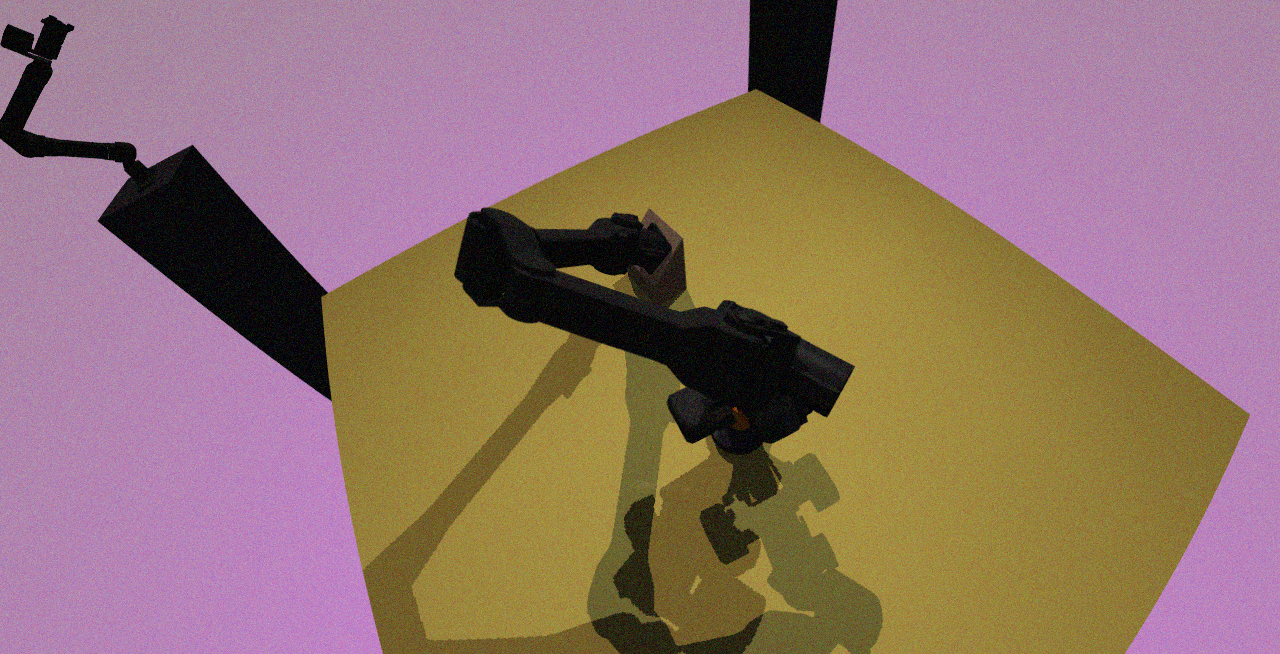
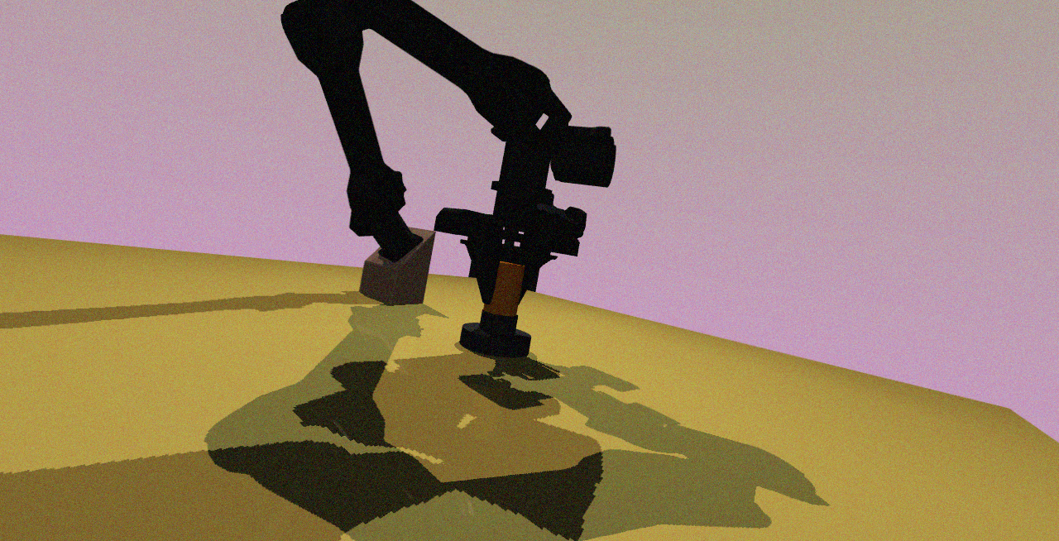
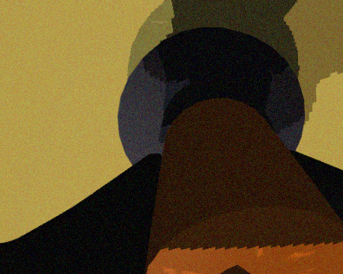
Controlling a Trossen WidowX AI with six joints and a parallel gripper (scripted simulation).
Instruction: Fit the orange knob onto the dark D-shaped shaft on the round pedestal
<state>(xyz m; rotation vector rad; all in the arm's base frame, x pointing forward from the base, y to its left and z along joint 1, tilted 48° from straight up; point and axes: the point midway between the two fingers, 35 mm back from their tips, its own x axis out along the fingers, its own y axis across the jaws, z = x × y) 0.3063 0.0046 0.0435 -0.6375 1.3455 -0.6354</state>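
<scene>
Now: the orange knob 2 cm above my gripper tip. Round my gripper tip: dark pedestal 2 cm below.
</scene>
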